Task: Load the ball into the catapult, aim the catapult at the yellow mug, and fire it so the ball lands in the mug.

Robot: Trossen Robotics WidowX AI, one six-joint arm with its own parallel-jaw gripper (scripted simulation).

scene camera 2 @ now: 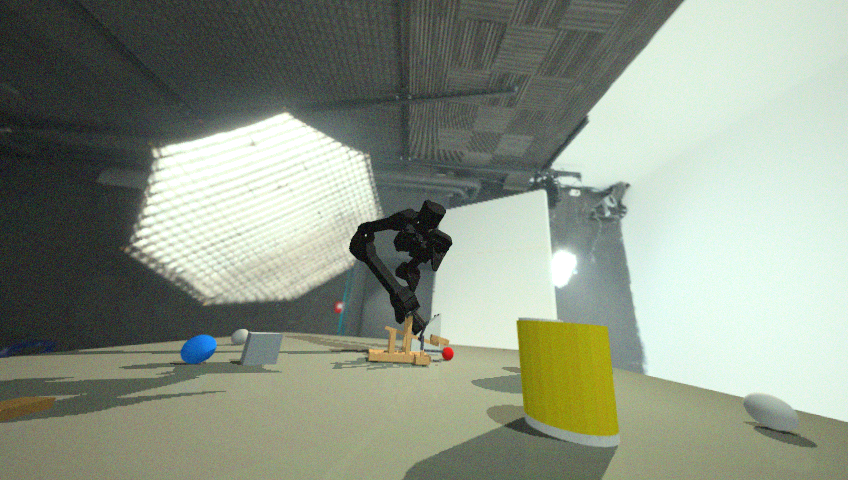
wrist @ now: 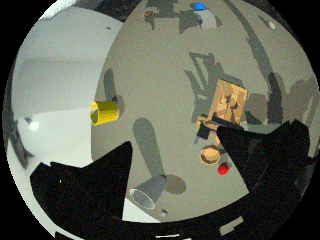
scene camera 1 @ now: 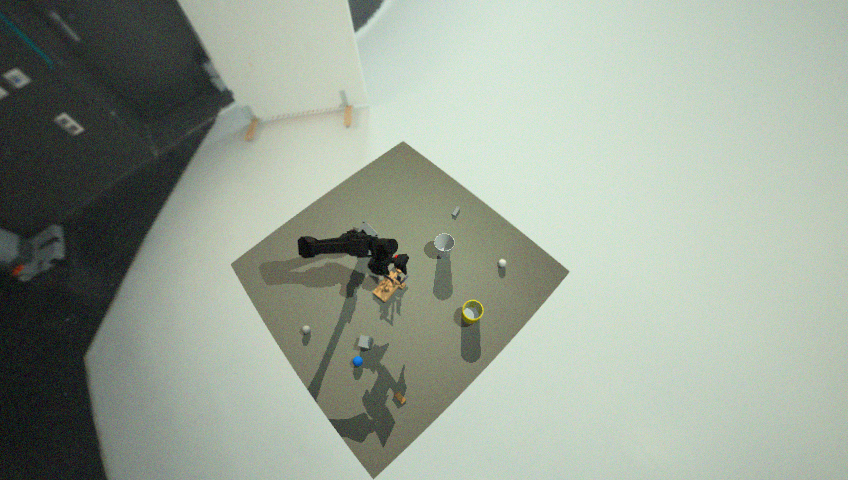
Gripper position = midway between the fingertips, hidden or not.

My gripper (scene camera 2: 423, 281) is open and holds nothing. Further things: a yellow mug (scene camera 2: 567, 383), a grey mug (wrist: 147, 194), a blue ball (scene camera 2: 198, 349), a wooden catapult (scene camera 2: 405, 355) and a grey cube (scene camera 2: 261, 348).
The wooden catapult also shows in the wrist view (wrist: 226, 109). My gripper also shows in the wrist view (wrist: 176, 138).
